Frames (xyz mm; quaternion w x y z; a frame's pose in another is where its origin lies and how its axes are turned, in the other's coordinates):
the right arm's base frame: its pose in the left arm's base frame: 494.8 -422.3 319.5 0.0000 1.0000 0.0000 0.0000
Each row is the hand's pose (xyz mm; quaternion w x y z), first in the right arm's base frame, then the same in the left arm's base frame.
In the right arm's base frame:
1: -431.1 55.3 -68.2 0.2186 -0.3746 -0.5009 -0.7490
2: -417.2 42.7 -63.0 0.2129 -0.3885 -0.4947 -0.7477
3: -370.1 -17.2 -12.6 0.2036 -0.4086 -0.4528 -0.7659
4: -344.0 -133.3 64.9 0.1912 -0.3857 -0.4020 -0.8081
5: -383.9 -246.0 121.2 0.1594 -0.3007 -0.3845 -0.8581
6: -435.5 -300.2 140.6 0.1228 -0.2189 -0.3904 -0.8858
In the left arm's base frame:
1: 63.7 -477.6 387.7 0.3746 0.2186 0.7490 -0.5009
2: 77.6 -465.0 382.5 0.3885 0.2129 0.7477 -0.4947
3: 124.7 -405.1 332.1 0.4086 0.2036 0.7659 -0.4528
4: 150.8 -289.0 254.6 0.3857 0.1912 0.8081 -0.4020
5: 110.9 -176.3 198.3 0.3007 0.1594 0.8581 -0.3845
6: 59.3 -122.1 178.9 0.2189 0.1228 0.8858 -0.3904

